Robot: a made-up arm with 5 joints.
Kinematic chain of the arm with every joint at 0, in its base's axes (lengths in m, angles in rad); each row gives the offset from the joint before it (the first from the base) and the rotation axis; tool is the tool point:
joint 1: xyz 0 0 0.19 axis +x
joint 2: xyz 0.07 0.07 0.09 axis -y
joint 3: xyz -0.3 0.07 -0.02 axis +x
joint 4: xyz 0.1 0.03 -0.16 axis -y
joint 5: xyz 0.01 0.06 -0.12 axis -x
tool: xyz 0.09 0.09 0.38
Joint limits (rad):
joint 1: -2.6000..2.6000
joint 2: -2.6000..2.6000
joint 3: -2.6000..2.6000
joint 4: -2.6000..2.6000
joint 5: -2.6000..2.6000
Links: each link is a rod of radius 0.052 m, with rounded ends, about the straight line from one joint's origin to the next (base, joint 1, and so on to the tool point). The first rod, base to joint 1, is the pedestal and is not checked.
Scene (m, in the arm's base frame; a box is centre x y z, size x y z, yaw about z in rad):
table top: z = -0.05
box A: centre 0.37 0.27 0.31 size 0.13 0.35 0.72 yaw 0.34
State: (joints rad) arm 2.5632 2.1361 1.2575 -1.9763 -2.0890
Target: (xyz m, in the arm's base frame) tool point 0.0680 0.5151 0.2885
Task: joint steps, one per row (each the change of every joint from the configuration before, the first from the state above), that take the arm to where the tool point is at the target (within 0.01 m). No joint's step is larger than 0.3 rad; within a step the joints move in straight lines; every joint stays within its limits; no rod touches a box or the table.
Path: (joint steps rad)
1: -0.0785 -0.2398 -0.0008 0.0927 0.1569
2: -0.0786 -0.2398 -0.0008 0.0926 0.1569
3: -0.0785 -0.2398 -0.0008 0.0927 0.1569
4: -0.0786 -0.2398 -0.0008 0.0927 0.1568
5: -0.0785 -0.2398 -0.0008 0.0927 0.1569
6: -0.1240 -0.2735 -0.2063 -0.1542 0.1426
7: -0.1240 -0.2735 -0.2063 -0.1541 0.1425
8: -0.1239 -0.2736 -0.2063 -0.1542 0.1426
9: -0.0219 0.1923 0.0550 -0.0332 -0.2872
10: -0.0220 0.1923 0.0551 -0.0333 -0.2872
11: -0.0219 0.1923 0.0550 -0.0333 -0.2872
12: -0.0219 0.1924 0.0550 -0.0332 -0.2871
13: -0.0219 0.1923 0.0551 -0.0333 -0.2872
14: -0.0219 0.1923 0.0550 -0.0333 -0.2872

